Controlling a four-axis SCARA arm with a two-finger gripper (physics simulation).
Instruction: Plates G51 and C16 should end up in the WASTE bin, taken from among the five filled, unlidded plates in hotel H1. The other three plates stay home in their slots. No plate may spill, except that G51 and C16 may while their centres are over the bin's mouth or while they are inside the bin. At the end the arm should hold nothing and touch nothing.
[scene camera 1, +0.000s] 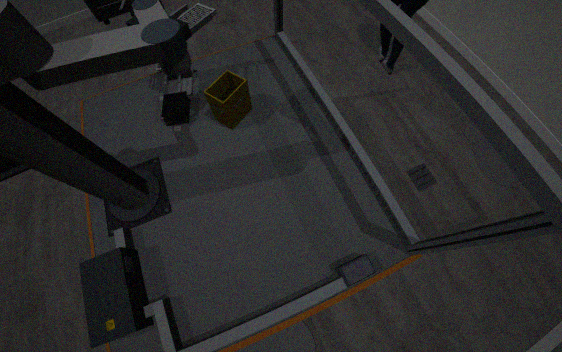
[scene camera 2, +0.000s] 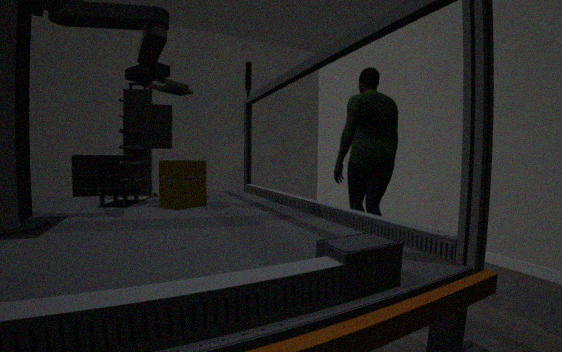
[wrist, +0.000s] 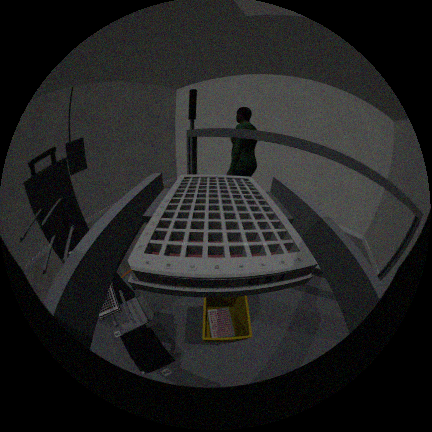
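My gripper is shut on a light, unlidded plate, which looks level; red shows in its nearer wells. Its label cannot be read. It is held high, well above the height of the yellow WASTE bin. In the wrist view the bin's mouth shows just below the held plate's near edge, and a pinkish plate lies inside. Hotel H1 is a dark upright tower; its slots are mostly hidden or too dark to read. Another gridded plate shows low at left.
A black box stands beside the bin. A dark panel is near the hotel. A low rail edges the table. A person in green stands outside the barrier.
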